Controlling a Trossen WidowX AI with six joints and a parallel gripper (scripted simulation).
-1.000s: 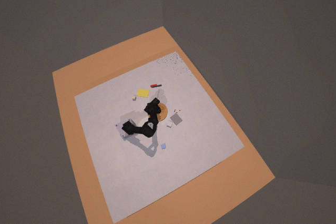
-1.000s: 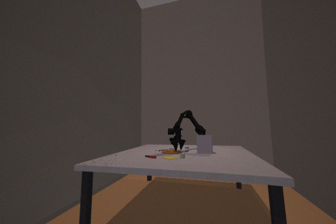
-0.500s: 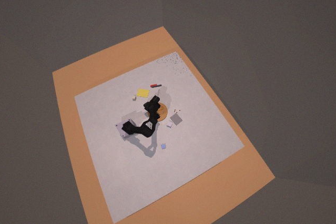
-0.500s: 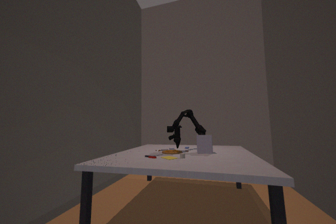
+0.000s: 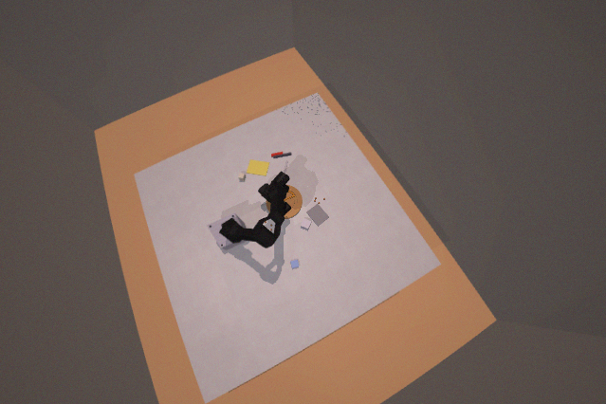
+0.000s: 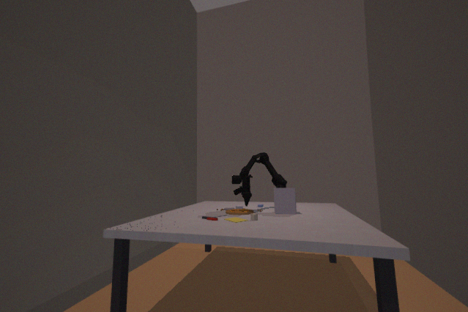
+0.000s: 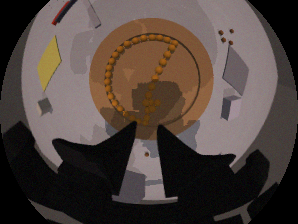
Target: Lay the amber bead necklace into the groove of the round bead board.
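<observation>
Now: the round bead board 5 cm ahead of my gripper tip, 4 cm below it and 1 cm to the left of it. From my gripper tip the other things lie so: cream cube: 26 cm to the left, 9 cm behind, 3 cm below; then thin grey bar: 18 cm to the left, 15 cm ahead, 4 cm below; then grey square plate: 17 cm ahead, 15 cm to the right, 4 cm below.
</observation>
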